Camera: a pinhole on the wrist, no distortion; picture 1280 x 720 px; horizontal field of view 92.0 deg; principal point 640.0 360.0 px. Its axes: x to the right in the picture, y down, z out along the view. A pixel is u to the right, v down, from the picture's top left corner.
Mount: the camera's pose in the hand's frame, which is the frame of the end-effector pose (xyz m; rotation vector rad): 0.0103 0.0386 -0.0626 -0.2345 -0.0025 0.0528
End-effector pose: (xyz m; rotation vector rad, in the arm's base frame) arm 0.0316 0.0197 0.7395 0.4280 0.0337 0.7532
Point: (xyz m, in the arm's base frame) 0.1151 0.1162 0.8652
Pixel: 1158.5 257.4
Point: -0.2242 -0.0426 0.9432
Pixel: 148.8 650.0
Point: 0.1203 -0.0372 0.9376
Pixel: 727.5 68.3
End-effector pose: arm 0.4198 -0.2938 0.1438 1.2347 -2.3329 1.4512
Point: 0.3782 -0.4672 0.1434
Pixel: 1043.9 25.3
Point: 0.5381 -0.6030 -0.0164
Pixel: 645.9 95.7
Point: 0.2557 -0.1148 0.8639
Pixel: behind the camera
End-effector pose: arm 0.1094 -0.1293 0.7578 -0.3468 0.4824 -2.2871
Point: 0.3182 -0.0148 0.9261
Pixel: 88.1 101.2
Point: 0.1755 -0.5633 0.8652
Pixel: 1171.6 633.8
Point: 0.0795 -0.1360 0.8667
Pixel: outside the picture
